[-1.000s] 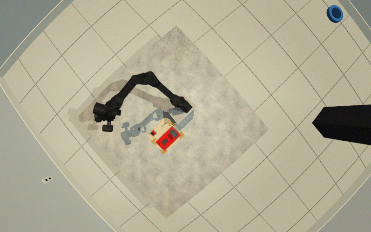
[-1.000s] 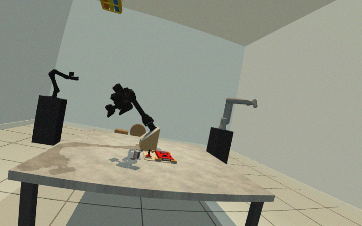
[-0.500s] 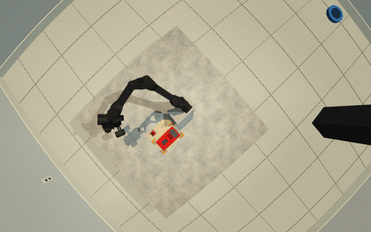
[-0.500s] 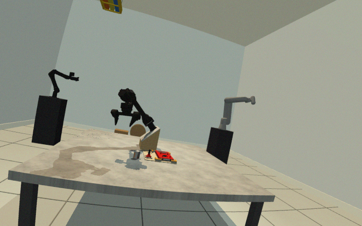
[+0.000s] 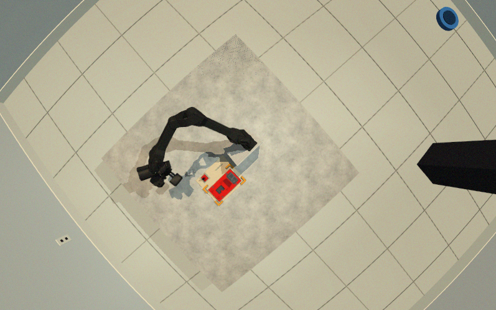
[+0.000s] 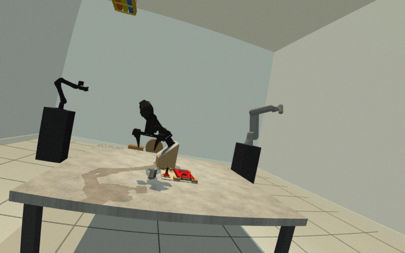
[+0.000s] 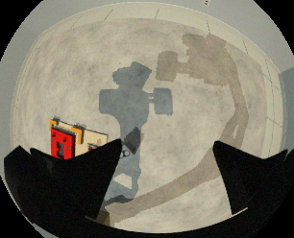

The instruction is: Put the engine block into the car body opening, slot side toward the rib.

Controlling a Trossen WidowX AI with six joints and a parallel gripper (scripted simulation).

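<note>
Now: gripper tip 15 cm above the grey engine block, 7 cm to the right of it and 6 cm past it.
</note>
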